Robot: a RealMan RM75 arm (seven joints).
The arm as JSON. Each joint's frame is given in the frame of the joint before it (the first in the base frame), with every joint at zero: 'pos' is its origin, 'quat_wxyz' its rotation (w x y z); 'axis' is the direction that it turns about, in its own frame. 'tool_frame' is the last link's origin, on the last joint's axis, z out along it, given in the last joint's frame.
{
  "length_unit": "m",
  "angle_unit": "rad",
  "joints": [
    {
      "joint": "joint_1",
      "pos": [
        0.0,
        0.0,
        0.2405
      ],
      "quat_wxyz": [
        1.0,
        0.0,
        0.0,
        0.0
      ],
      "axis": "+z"
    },
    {
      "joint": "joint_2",
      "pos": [
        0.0,
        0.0,
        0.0
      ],
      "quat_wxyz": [
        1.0,
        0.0,
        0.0,
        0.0
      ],
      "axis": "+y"
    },
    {
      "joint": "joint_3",
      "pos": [
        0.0,
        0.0,
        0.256
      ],
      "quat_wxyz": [
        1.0,
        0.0,
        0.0,
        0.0
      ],
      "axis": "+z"
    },
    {
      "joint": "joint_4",
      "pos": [
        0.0,
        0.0,
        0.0
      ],
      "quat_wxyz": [
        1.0,
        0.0,
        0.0,
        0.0
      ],
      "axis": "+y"
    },
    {
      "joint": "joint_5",
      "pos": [
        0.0,
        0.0,
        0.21
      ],
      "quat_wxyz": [
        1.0,
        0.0,
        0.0,
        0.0
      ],
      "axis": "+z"
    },
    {
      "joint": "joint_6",
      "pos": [
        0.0,
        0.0,
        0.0
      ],
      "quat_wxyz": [
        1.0,
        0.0,
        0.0,
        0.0
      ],
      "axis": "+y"
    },
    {
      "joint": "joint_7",
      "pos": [
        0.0,
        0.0,
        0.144
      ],
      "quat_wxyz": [
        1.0,
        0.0,
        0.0,
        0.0
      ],
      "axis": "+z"
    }
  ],
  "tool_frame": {
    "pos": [
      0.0,
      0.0,
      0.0
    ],
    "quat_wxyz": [
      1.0,
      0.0,
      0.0,
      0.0
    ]
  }
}
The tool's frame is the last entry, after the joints.
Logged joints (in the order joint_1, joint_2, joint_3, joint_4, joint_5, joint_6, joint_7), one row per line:
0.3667 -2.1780 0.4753 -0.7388 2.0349 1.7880 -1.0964
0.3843 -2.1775 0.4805 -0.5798 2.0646 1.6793 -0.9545
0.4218 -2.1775 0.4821 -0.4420 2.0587 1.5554 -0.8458
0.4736 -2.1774 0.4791 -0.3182 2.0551 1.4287 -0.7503
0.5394 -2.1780 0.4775 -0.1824 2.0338 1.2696 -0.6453
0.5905 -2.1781 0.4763 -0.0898 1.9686 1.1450 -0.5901
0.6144 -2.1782 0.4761 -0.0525 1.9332 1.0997 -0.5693
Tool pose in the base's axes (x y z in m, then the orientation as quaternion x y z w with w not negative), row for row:
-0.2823 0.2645 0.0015 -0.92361 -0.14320 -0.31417 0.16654
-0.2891 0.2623 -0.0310 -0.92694 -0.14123 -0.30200 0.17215
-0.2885 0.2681 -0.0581 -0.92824 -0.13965 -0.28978 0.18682
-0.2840 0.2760 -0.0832 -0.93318 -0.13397 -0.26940 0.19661
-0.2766 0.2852 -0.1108 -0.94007 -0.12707 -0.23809 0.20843
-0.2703 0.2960 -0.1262 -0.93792 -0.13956 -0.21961 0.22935
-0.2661 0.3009 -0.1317 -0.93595 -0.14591 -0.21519 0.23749
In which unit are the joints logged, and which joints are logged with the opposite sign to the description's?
The joints are logged in radians. Opposite sign: joint_1, joint_4.
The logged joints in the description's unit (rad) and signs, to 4 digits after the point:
-0.3667 -2.1780 0.4753 0.7388 2.0349 1.7880 -1.0964
-0.3843 -2.1775 0.4805 0.5798 2.0646 1.6793 -0.9545
-0.4218 -2.1775 0.4821 0.4420 2.0587 1.5554 -0.8458
-0.4736 -2.1774 0.4791 0.3182 2.0551 1.4287 -0.7503
-0.5394 -2.1780 0.4775 0.1824 2.0338 1.2696 -0.6453
-0.5905 -2.1781 0.4763 0.0898 1.9686 1.1450 -0.5901
-0.6144 -2.1782 0.4761 0.0525 1.9332 1.0997 -0.5693

